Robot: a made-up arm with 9 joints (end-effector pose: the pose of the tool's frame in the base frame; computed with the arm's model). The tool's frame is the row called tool.
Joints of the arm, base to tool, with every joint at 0 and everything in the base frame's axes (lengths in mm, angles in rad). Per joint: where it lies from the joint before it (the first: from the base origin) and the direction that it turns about. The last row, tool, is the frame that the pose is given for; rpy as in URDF.
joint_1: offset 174.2 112.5 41 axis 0 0 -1
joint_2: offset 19.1 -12 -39.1 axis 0.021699 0.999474 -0.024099
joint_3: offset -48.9 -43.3 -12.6 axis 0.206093 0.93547 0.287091
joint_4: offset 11 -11.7 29.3 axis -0.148 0.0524 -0.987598
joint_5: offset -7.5 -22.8 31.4 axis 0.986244 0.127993 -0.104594
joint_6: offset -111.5 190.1 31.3 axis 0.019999 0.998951 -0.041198
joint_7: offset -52 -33.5 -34.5 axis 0 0 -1
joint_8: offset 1.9 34.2 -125.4 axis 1 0 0
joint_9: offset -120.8 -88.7 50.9 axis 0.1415 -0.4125 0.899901
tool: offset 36.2 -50.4 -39 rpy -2.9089 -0.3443 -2.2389
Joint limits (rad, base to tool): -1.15..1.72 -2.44..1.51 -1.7..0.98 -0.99..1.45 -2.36..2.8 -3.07..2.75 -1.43..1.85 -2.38..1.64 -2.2..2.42
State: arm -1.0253 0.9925 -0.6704 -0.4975 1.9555 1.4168 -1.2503 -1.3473 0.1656
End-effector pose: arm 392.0 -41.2 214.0 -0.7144 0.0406 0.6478 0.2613
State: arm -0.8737 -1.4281 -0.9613 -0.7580 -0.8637 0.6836 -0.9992 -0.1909 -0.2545
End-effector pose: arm 415.3 17.5 -146.1 -0.0499 0.5404 -0.7430 0.3917
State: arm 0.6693 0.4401 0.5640 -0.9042 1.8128 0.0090 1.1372 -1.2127 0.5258
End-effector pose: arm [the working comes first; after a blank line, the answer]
Working (the frame after each row of the table, in the pose's form):
after joint_1: 174.2 112.5 41.0 0.0000 0.0000 -0.3284 0.9445
after joint_2: 181.7 91.2 1.9 0.0761 0.2045 -0.3255 0.9200
after joint_3: 115.9 88.8 11.0 0.2270 0.4112 -0.2310 0.8521
after joint_4: 132.7 60.4 16.2 0.4314 0.2375 0.1280 0.8609
after joint_5: 142.9 22.2 16.3 0.9020 0.3681 -0.1329 0.1825
after joint_6: 197.7 -185.7 73.9 0.9025 0.3691 -0.1289 0.1807
after joint_7: 141.2 -181.2 116.3 0.5618 0.7970 -0.2060 0.0829
after joint_8: 184.7 -117.0 220.6 0.4144 0.7723 0.2849 0.3882
after joint_9: 233.0 -258.8 169.7 0.6256 0.6177 0.2931 0.3758

175.1 -221.0 145.5 0.5967 -0.2444 -0.7233 0.2472
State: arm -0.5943 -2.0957 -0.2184 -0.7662 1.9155 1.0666 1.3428 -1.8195 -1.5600
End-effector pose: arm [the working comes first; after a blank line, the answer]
Working (the frame after each row of the table, in the pose's form):
after joint_1: 174.2 112.5 41.0 0.0000 0.0000 0.2928 0.9562
after joint_2: 196.7 113.3 1.9 0.2356 -0.8335 0.1662 0.4714
after joint_3: 251.2 95.0 -31.7 0.2666 -0.8729 0.1077 0.3941
after joint_4: 233.1 69.4 -43.2 -0.0511 -0.9098 0.2885 0.2940
after joint_5: 223.3 33.0 -55.1 0.2554 -0.2644 0.8694 0.3303
after joint_6: 169.6 -157.7 -156.6 -0.2127 -0.0457 0.8741 0.4343
after joint_7: 236.2 -181.1 -161.7 -0.1381 -0.1681 0.4142 0.8838
after joint_8: 265.5 -171.6 -288.0 -0.7824 -0.4302 0.1216 0.4336
after joint_9: 114.0 -214.0 -270.8 -0.3624 -0.6873 -0.4577 0.4322

66.0 -263.0 -245.2 0.3661 0.5871 -0.6509 0.3124
